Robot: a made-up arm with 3 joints. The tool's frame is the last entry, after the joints.
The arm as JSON. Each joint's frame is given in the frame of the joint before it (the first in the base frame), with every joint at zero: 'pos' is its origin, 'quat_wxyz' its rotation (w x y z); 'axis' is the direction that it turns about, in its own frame. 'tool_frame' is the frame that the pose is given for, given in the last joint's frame.
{
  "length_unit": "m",
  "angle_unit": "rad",
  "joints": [
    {
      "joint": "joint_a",
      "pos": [
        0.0,
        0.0,
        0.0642
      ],
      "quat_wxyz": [
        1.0,
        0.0,
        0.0,
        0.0
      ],
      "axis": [
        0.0,
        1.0,
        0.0
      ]
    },
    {
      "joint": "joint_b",
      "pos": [
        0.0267,
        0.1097,
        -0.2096
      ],
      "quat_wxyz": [
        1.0,
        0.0,
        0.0,
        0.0
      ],
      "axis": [
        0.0,
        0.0,
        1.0
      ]
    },
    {
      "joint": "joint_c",
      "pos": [
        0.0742,
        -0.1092,
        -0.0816
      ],
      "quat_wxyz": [
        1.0,
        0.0,
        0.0,
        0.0
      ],
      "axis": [
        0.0,
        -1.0,
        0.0
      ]
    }
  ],
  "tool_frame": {
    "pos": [
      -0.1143,
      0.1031,
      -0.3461
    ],
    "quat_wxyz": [
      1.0,
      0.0,
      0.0,
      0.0
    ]
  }
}
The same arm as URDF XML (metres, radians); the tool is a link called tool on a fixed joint. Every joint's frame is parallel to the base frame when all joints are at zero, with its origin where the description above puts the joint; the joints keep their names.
<robot name="arm">
<joint name="joint_a" type="continuous"><parent link="base_link"/><child link="link1"/><origin xyz="0 0 0.0642"/><axis xyz="0 1 0"/></joint>
<joint name="joint_b" type="continuous"><parent link="link1"/><child link="link2"/><origin xyz="0.0267 0.1097 -0.2096"/><axis xyz="0 0 1"/></joint>
<joint name="joint_c" type="continuous"><parent link="link2"/><child link="link3"/><origin xyz="0.0742 -0.1092 -0.0816"/><axis xyz="0 -1 0"/></joint>
<joint name="tool_fixed" type="fixed"><parent link="link3"/><child link="tool"/><origin xyz="-0.1143 0.1031 -0.3461"/></joint>
<link name="base_link"/>
<link name="link1"/>
<link name="link2"/>
<link name="link3"/>
<link name="tool"/>
</robot>

